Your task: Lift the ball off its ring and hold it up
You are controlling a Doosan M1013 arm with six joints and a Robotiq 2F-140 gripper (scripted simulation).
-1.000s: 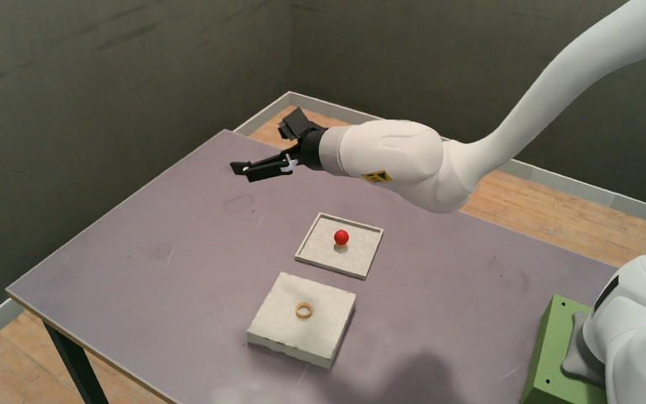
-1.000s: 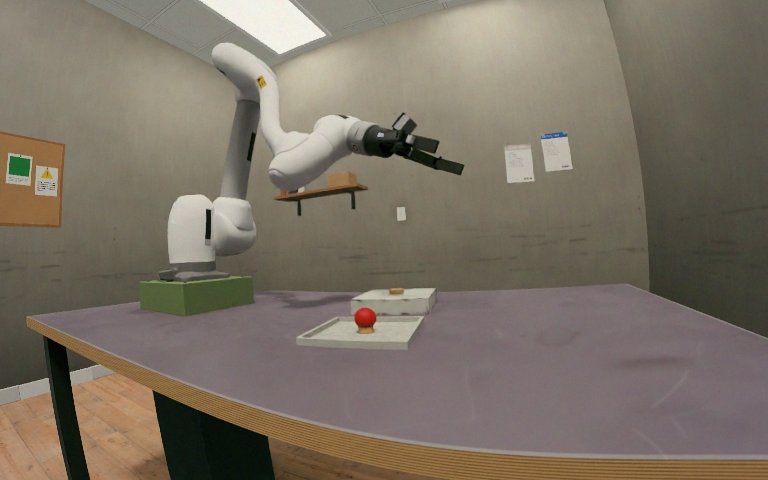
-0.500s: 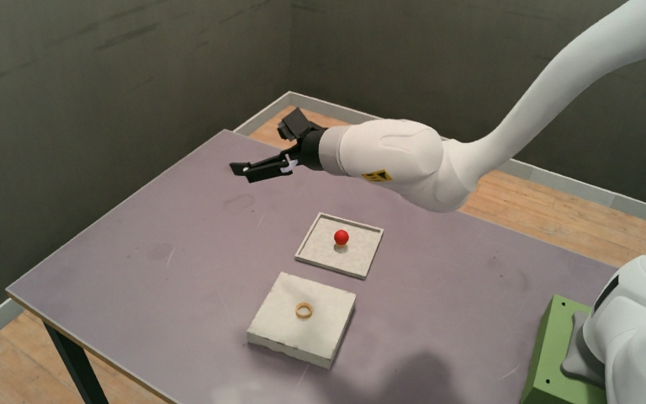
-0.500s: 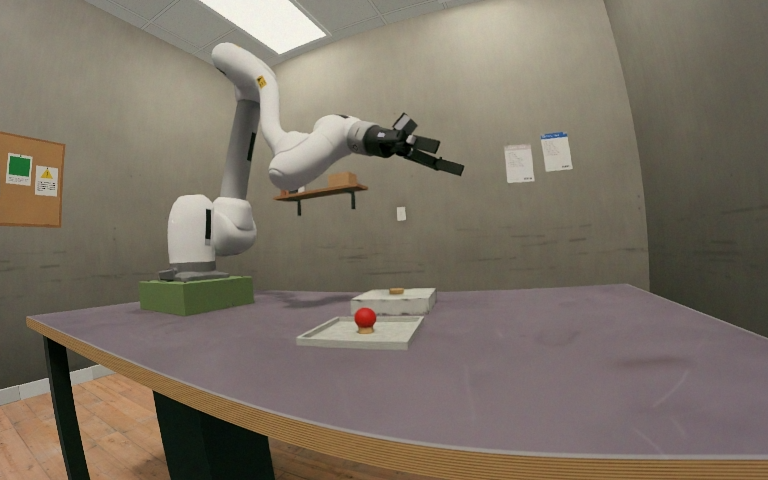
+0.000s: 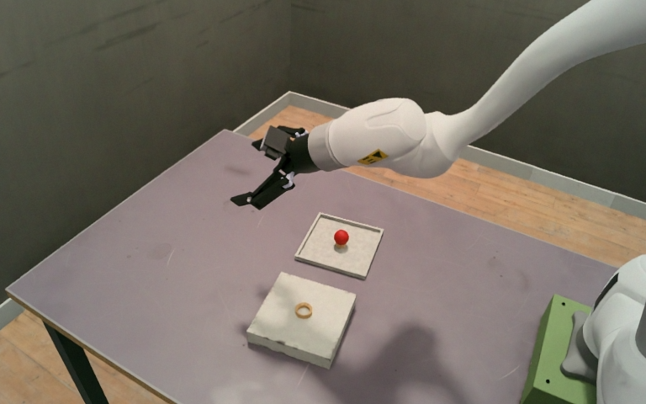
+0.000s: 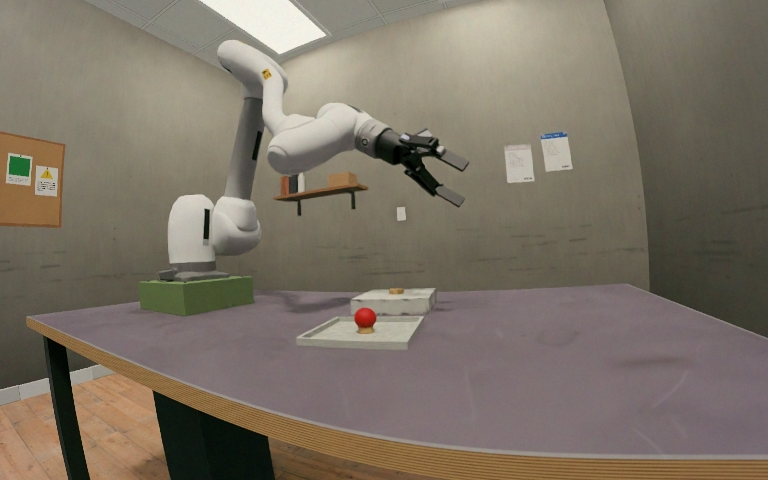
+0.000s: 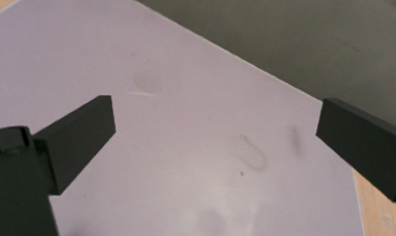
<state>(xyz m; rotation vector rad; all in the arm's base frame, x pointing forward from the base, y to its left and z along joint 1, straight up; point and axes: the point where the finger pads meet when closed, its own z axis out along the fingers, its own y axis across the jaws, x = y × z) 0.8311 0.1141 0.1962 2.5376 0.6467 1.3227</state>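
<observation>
Right now the red ball is 150 mm behind my hand, 190 mm to the right of it and 260 mm below it. Also, from my hand: shallow tray: 150 mm behind, 190 mm to the right, 280 mm below; then thick block: 200 mm behind, 80 mm to the left, 260 mm below.
</observation>
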